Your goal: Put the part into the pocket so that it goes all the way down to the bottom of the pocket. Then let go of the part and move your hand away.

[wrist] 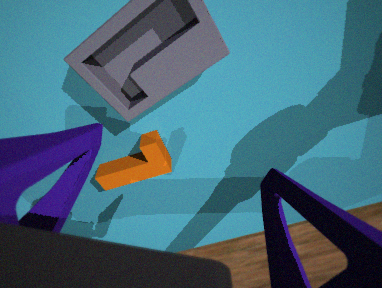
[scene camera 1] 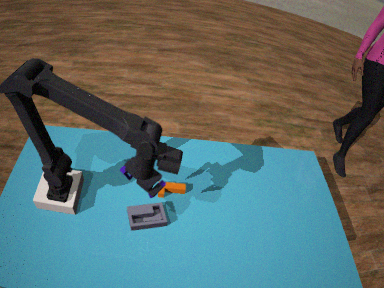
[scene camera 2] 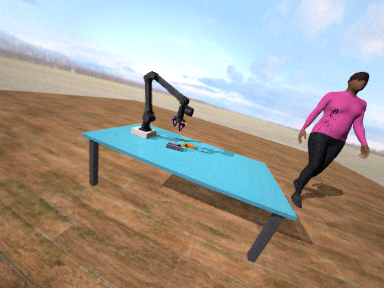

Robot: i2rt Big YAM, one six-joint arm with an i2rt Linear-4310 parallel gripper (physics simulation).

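Frame: origin at the arm's base, x ahead, y left, z up, level; centimetres.
Where they show: gripper, fingertip midpoint: (wrist: 189,156) (scene camera 1: 141,188) (scene camera 2: 176,128); arm's base, origin of the base link: (scene camera 1: 60,188) (scene camera 2: 145,129).
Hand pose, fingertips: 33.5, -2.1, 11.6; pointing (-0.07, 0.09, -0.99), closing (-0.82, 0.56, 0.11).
Observation:
Each offset is from my fingertips to the top centre of the thing, as dx, dy, dz. Level surfaces: height alone.
An orange L-shaped part @(+11.6, +11.6, -14.3) (scene camera 1: 175,188) (scene camera 2: 188,146) (wrist: 159,159) lies flat on the table, beside the grey block. The grey block @(+2.4, -2.1, -13.7) (scene camera 1: 159,223) (scene camera 2: 174,146) (wrist: 185,62) stands on the table, and its L-shaped pocket faces up with no part in it. My gripper (scene camera 1: 142,182) (scene camera 2: 178,125) (wrist: 189,156) is open with nothing between its purple fingers. It hangs above the table, higher than the part. In the wrist view the part shows between the two fingertips, nearer the left one, and the block shows beyond them. In scene camera 1 a fingertip overlaps the part's left end.
The blue table @(dz -17.3) (scene camera 1: 260,240) (scene camera 2: 235,175) carries the arm's white base (scene camera 1: 55,204) (scene camera 2: 144,132) at its left. The arm's shadow falls across the table around the part. A person in a pink top (scene camera 1: 375,42) (scene camera 2: 338,115) is on the wooden floor to the right, away from the table.

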